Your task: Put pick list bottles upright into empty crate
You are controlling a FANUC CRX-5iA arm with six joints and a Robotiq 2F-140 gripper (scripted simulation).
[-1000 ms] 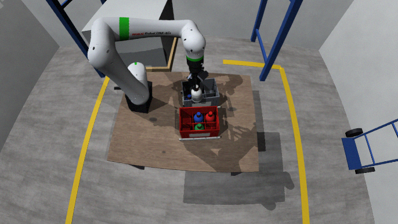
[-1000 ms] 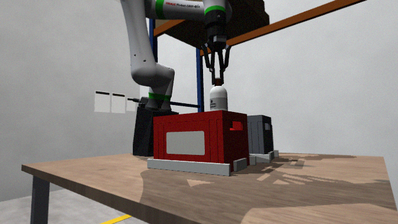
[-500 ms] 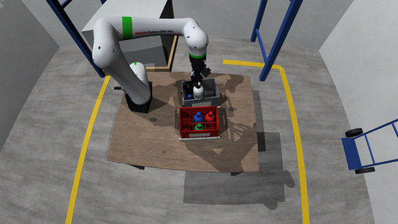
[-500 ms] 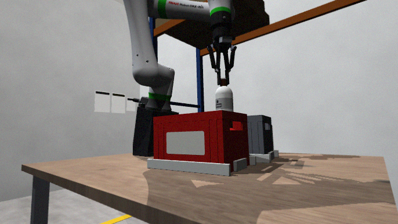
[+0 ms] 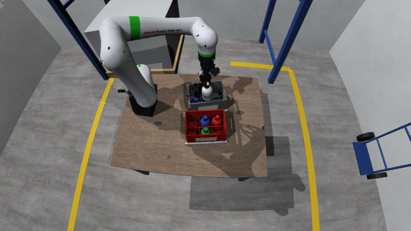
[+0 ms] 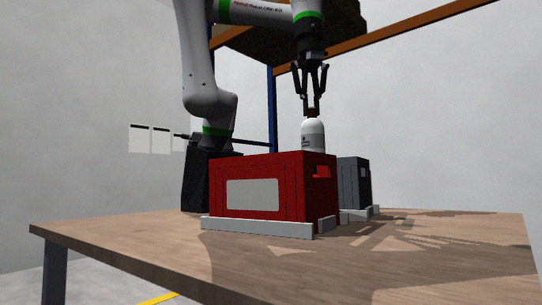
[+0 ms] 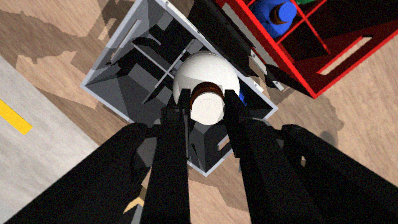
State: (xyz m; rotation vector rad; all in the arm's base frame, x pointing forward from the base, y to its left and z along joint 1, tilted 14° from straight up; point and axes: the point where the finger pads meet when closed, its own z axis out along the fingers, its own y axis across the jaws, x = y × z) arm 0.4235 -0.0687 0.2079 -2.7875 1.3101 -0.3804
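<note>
Now: the white bottle 8 cm below my hand. Round my hand: grey crate: 1 cm ahead, 5 cm to the left, 27 cm below; red bottle: 5 cm ahead, 16 cm to the right, 26 cm below; blue bottle: 8 cm behind, 1 cm to the left, 26 cm below.
</note>
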